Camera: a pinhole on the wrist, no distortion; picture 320 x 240 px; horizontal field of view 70.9 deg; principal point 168.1 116.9 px. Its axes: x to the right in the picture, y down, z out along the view. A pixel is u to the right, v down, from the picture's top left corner.
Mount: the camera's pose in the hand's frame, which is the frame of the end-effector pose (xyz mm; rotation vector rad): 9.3 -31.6 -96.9 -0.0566 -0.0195 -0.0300
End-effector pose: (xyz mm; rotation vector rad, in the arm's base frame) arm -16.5 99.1 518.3 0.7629 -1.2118 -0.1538
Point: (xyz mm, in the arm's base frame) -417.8 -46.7 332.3
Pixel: 67 66
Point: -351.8 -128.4 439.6
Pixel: 134 60
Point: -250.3 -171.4 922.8
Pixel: outside the picture
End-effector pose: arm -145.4 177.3 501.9 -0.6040 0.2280 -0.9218
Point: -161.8 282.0 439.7
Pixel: outside the picture
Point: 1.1 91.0 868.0
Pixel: 268 42
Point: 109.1 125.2 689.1
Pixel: 301 156
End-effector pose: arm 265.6 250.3 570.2 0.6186 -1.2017 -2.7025
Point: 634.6 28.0 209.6
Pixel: behind the camera
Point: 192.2 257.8 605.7
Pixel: 234 188
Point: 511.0 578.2 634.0
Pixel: outside the picture
